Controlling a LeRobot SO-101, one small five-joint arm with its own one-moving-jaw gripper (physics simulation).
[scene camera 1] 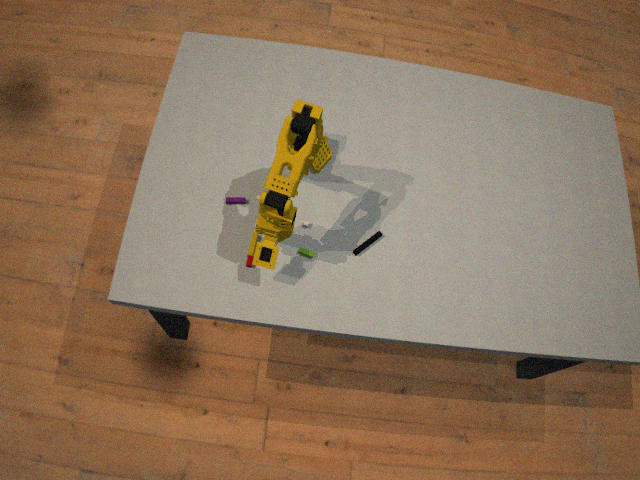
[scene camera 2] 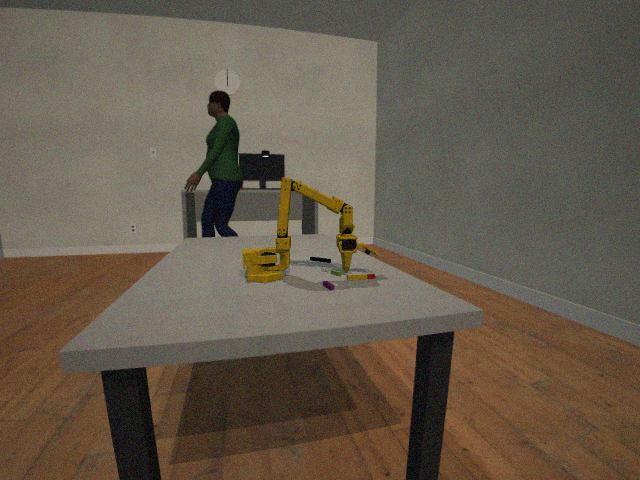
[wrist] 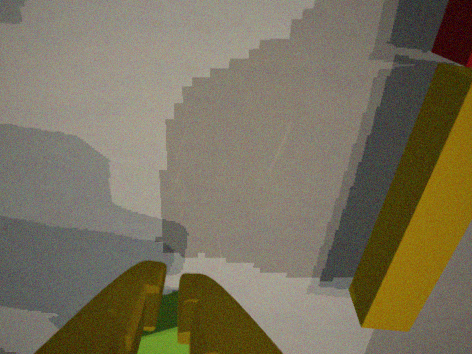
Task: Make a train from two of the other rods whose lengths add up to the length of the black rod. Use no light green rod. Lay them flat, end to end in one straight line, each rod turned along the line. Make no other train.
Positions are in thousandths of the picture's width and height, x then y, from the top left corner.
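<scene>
A yellow rod (wrist: 880, 662) sits 7 cm from the lens.
</scene>
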